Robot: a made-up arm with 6 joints.
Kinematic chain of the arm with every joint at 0, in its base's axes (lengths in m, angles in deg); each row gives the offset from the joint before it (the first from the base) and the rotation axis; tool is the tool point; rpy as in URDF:
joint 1: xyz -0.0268 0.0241 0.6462 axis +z
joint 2: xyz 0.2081 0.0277 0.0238 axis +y
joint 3: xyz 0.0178 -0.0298 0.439 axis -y
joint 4: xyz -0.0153 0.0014 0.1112 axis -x
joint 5: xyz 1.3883 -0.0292 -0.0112 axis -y
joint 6: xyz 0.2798 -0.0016 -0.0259 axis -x
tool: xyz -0.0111 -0.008 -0.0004 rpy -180 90 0
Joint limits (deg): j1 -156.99..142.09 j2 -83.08..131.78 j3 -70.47..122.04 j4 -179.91..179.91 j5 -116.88..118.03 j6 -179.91..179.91
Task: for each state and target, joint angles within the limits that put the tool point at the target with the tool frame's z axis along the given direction. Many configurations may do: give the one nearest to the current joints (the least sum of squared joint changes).
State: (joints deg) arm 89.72 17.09 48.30 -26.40 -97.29 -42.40
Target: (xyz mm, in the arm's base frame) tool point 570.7 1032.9 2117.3 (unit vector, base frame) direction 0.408 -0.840 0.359
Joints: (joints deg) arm 48.54 10.54 63.44 -59.73 -93.99 -41.86
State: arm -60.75 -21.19 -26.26 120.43 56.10 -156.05
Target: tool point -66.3 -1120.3 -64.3 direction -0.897 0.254 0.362
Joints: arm -103.77 -2.62 -58.15 100.79 71.51 -156.18
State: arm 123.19 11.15 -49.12 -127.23 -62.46 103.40
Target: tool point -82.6 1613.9 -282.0 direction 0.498 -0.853 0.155
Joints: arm 85.24 58.66 -1.41 -137.72 -57.46 103.51
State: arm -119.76 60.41 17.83 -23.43 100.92 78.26
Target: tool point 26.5 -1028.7 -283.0 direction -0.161 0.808 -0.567
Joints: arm -87.01 51.21 -32.11 7.72 117.92 78.62
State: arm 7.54 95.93 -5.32 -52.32 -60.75 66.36
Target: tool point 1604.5 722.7 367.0 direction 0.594 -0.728 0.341
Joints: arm 16.00 55.26 32.76 -62.13 -102.22 66.67
